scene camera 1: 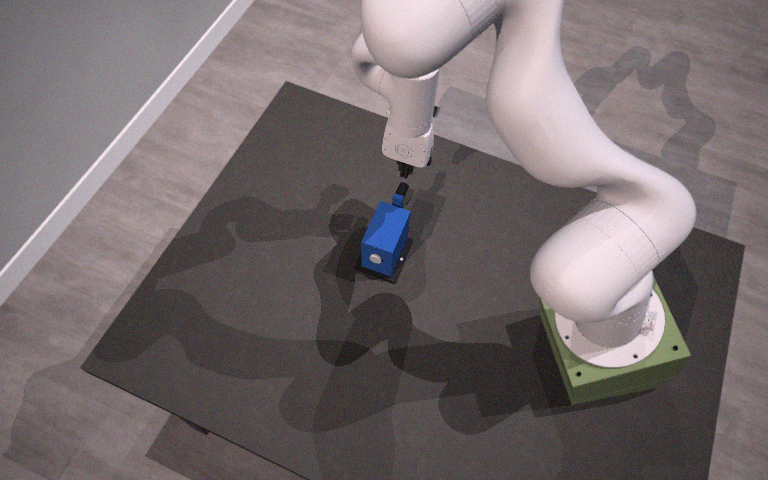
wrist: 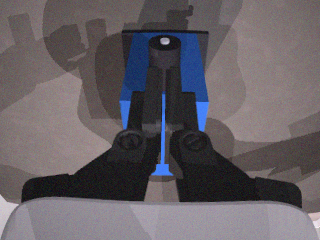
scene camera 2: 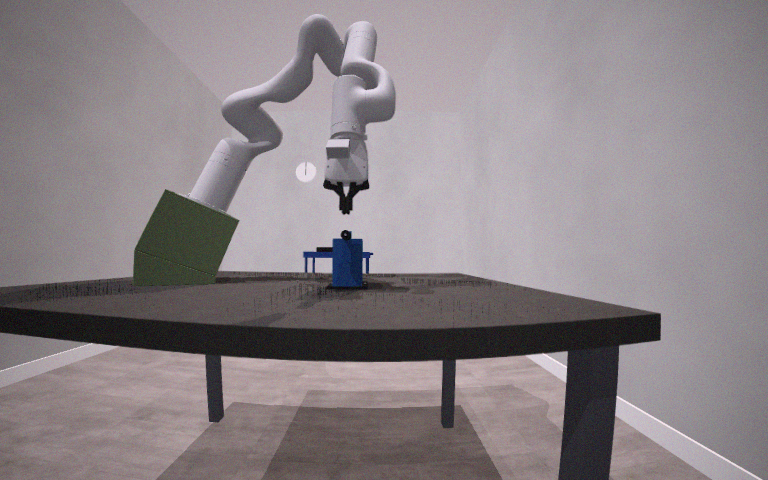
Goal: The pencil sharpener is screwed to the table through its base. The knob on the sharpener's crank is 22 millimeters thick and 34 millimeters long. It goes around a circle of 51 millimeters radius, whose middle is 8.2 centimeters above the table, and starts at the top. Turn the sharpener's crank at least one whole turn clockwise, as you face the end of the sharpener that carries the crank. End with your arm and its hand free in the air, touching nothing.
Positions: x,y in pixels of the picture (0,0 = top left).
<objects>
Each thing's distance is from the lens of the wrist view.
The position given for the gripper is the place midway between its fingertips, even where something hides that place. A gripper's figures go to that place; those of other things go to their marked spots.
gripper (wrist: pixel 163 88): 14 cm
blue pencil sharpener (wrist: pixel 136 60): 26 cm
</objects>
